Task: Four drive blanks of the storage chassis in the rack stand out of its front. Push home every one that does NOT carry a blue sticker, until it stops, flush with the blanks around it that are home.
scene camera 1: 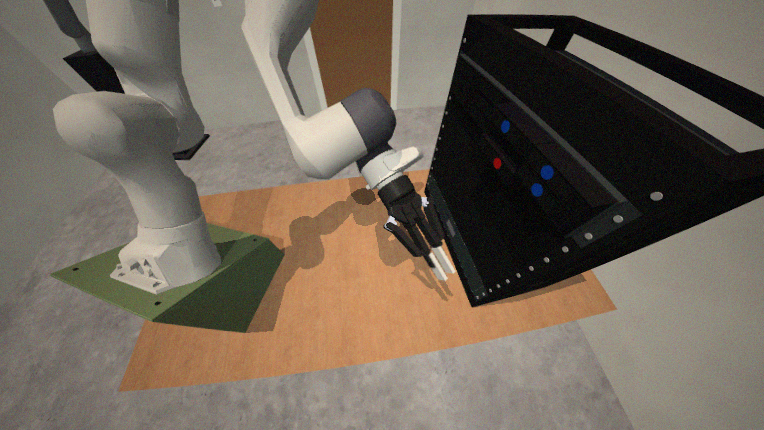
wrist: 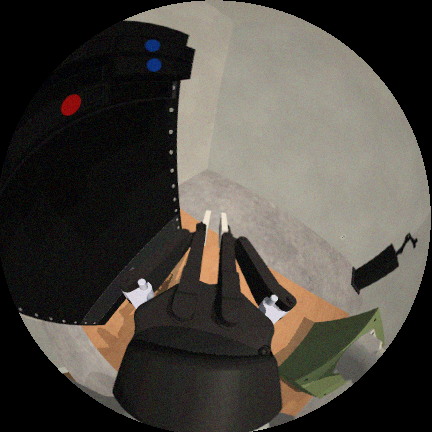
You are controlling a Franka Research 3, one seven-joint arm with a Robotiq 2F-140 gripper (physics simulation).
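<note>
The black rack [scene camera 1: 695, 205] [wrist: 168, 165] holds the dark storage chassis. Three blue stickers show in the scene view: an upper-left one [scene camera 1: 505, 126], a right one [scene camera 1: 546, 172] and one just below it [scene camera 1: 536, 190]. A red sticker [scene camera 1: 497, 163] [wrist: 71, 105] is below and left of them. Two blue stickers [wrist: 152, 45] [wrist: 154, 65] show in the wrist view. The dark blanks' edges are hard to make out, and how far each stands out is unclear. My gripper [scene camera 1: 448, 275] [wrist: 214, 218] is shut with a narrow gap and empty, low beside the rack's lower front edge, pointing down.
The arm's green base [scene camera 1: 208, 288] [wrist: 325, 345] stands on the wooden floor panel [scene camera 1: 342, 320], left of the rack in the scene view. The rack's handle bar [scene camera 1: 630, 48] stands out at its top. Walls and a brown door [scene camera 1: 352, 53] are behind.
</note>
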